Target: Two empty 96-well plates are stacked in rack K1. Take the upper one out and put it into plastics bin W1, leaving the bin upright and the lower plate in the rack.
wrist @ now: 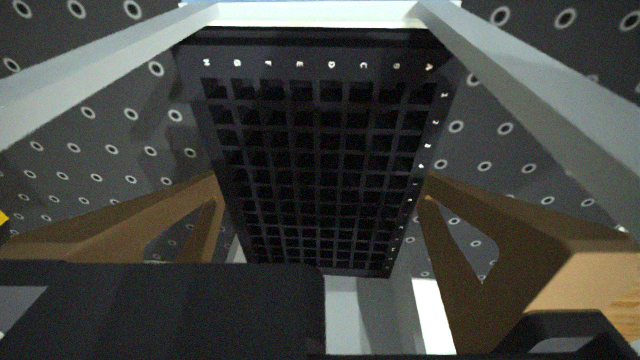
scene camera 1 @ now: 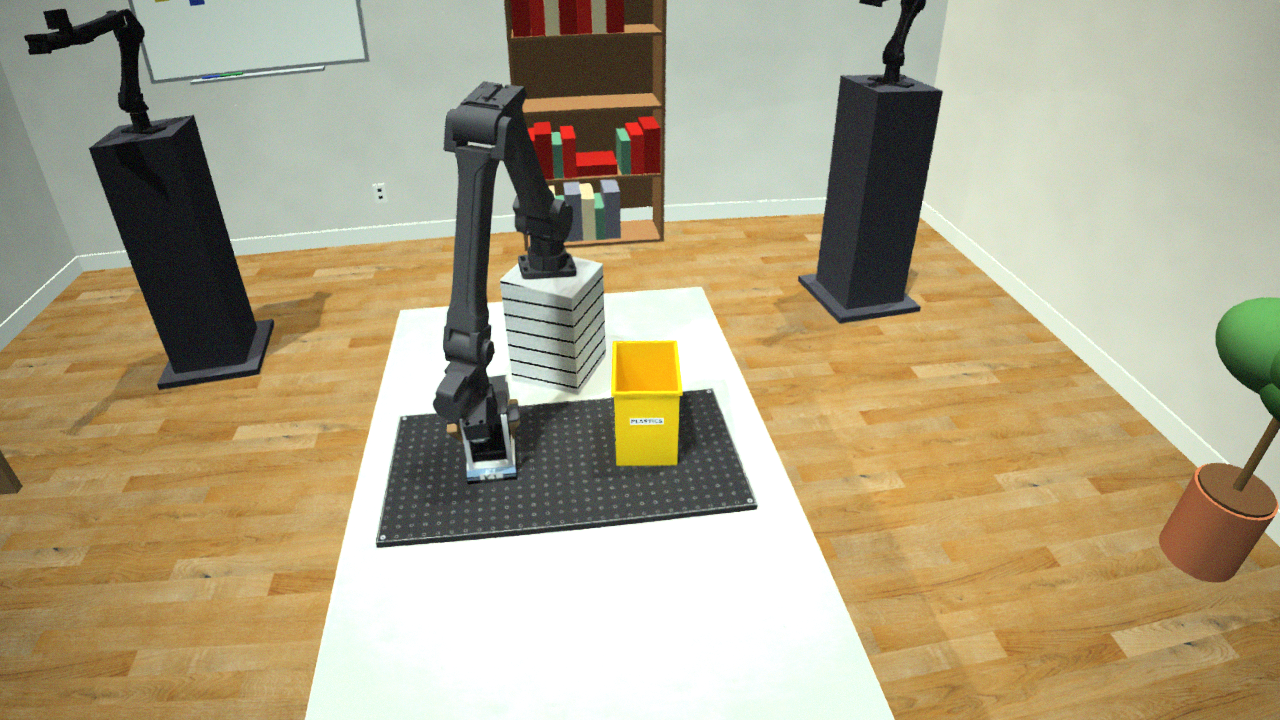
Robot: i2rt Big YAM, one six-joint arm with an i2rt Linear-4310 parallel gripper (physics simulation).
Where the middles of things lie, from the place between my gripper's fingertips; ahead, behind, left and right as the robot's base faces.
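Scene:
There's a black 96-well plate (scene camera 1: pixel 494 449) that I can see 1 cm above my hand, and of the things named here it's the nearest to my hand, going by their middles. The yellow plastics bin W1 (scene camera 1: pixel 646 385) is 6 cm above my hand, 4 cm ahead of it and 31 cm to the left.

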